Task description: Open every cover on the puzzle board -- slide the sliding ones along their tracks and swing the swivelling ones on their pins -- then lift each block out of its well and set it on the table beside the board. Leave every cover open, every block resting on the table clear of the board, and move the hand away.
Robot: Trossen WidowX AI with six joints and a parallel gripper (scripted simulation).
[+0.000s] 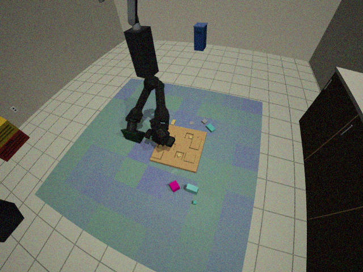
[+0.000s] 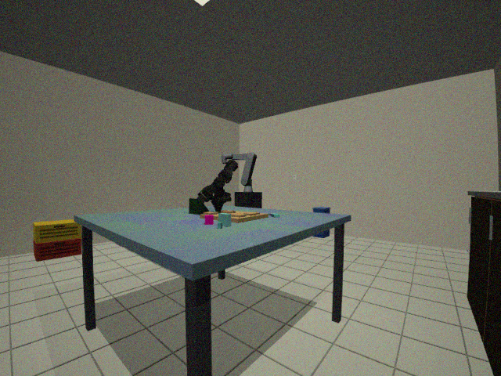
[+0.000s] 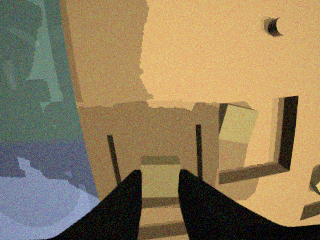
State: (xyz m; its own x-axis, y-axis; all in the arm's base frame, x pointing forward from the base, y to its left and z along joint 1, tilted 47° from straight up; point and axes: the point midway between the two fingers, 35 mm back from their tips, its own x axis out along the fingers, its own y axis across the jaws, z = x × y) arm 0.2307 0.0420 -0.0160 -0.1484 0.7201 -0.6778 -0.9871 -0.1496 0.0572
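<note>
Right now the oblong orange block is 40 mm behind my gripper tip, 220 mm to the left of it and 20 mm below it. Also, from my gripper tip: cyan block (300 mm ahead, 170 mm to the right); magenta block (210 mm ahead, 200 mm to the right, 10 mm below); tan puzzle board (100 mm ahead, 30 mm to the left, 10 mm below).
</note>
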